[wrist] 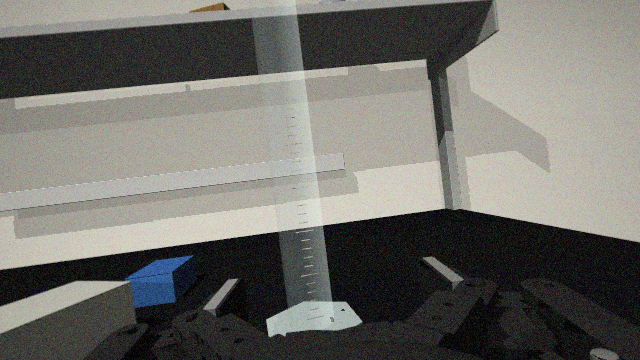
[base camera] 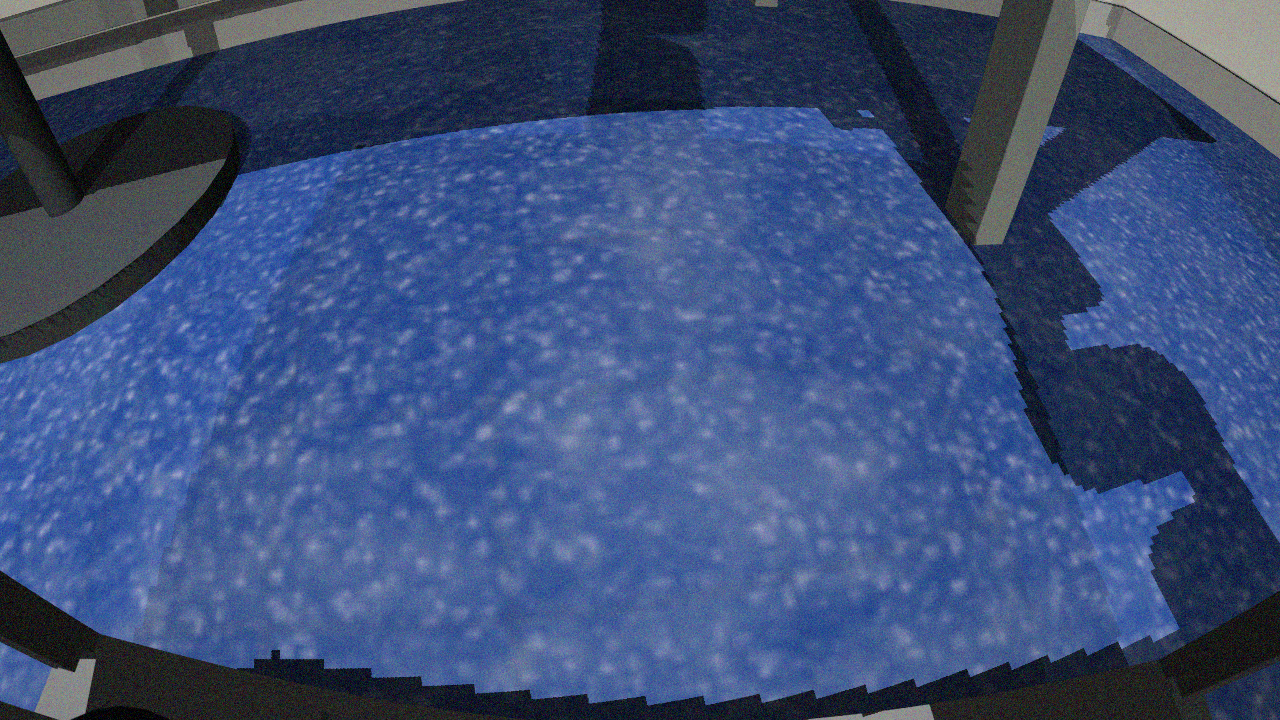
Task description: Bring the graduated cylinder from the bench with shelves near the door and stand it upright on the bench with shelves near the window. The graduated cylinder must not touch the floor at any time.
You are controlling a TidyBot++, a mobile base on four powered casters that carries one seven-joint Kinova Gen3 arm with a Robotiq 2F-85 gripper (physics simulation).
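Places are measured from the arm's base along level axes (x ahead, y left, z up), in centimetres.
Pixels of known places: gripper, fingertip midpoint: (wrist: 332, 287).
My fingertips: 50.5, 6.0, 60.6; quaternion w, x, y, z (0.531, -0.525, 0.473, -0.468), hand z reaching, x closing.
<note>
Behind a point stands the place of what it marks, as x, y, z.
The graduated cylinder (wrist: 305, 200) {62.7, 8.9, 64.1} is a tall clear tube with white tick marks and a pale flat foot. It stands upright on the black bench top (wrist: 380, 250) {89.9, 1.5, 51.8} in the wrist view, and its upper end runs out of the top of that view. My gripper (wrist: 332, 287) {50.5, 6.0, 60.6} is open, with nothing between its fingers. The fingertips stand left and right of the cylinder's lower part, with the cylinder a little left of the middle. How far the cylinder is in front of the fingers is hard to tell. The cylinder does not show in the base camera view.
A blue box (wrist: 155, 287) {73.1, 32.1, 54.1} and a larger pale box (wrist: 75, 305) {59.7, 29.9, 57.4} are left of the gripper. A shelf (wrist: 150, 55) {97.4, 44.1, 95.6} with a post (wrist: 450, 165) {124.8, -21.9, 64.2} spans above the bench. In the base view, a bench leg (base camera: 1011, 134) {57.2, -30.8, -27.2} is at right and a round black stand base (base camera: 98, 241) {53.1, 55.1, -36.6} at left.
</note>
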